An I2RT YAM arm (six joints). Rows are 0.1 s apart.
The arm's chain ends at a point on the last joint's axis. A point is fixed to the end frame.
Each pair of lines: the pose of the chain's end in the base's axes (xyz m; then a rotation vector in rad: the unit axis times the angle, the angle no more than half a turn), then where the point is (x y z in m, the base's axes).
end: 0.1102 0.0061 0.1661 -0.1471 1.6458 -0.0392
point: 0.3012 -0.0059 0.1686
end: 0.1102 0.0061 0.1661 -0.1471 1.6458 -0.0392
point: 0.3012 -0.0059 0.1686
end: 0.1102 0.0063 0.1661 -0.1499 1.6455 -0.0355
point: 0.3012 -0.0050 0.1685
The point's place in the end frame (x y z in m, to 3 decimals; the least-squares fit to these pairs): -0.015 -0.026 0.189
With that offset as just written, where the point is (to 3 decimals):
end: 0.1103 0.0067 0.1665 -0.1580 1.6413 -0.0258
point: 0.301 -0.002 0.170
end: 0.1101 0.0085 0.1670 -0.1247 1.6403 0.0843
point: 0.301 0.008 0.169
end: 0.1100 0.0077 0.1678 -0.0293 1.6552 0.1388
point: 0.301 0.001 0.165
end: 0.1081 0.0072 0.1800 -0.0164 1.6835 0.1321
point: 0.299 -0.001 0.172
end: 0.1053 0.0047 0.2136 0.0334 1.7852 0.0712
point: 0.294 -0.016 0.186
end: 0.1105 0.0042 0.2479 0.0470 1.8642 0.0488
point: 0.296 -0.021 0.206
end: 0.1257 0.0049 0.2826 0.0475 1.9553 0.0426
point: 0.306 -0.020 0.224
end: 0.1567 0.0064 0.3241 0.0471 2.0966 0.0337
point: 0.327 -0.019 0.241
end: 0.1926 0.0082 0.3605 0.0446 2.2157 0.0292
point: 0.352 -0.017 0.258
